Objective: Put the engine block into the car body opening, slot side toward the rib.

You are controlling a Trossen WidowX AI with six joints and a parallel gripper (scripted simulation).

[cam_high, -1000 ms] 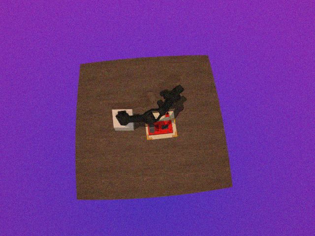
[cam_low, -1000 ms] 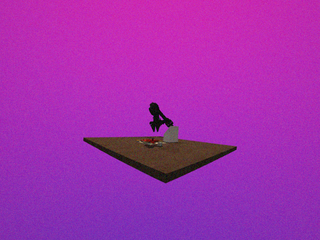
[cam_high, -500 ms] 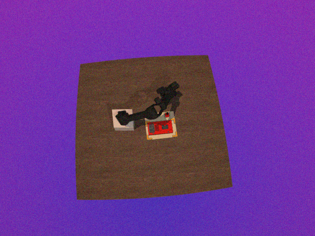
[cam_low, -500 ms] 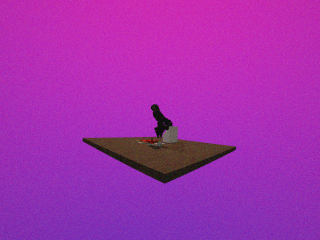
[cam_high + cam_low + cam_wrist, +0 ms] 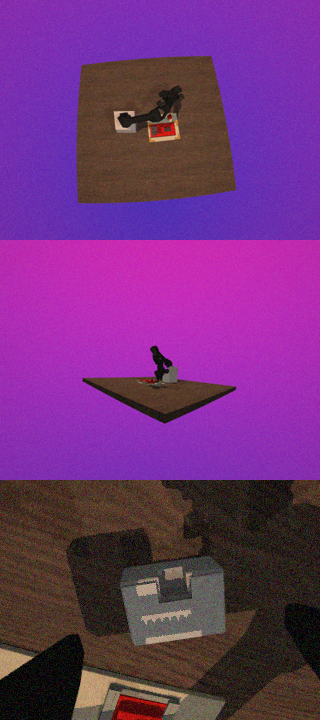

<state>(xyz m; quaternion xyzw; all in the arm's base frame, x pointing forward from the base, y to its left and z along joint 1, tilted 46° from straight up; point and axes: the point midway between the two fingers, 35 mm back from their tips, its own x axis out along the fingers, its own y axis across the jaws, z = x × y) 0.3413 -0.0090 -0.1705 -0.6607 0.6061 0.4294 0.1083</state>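
Right now the engine block is 3 cm below my gripper tip.
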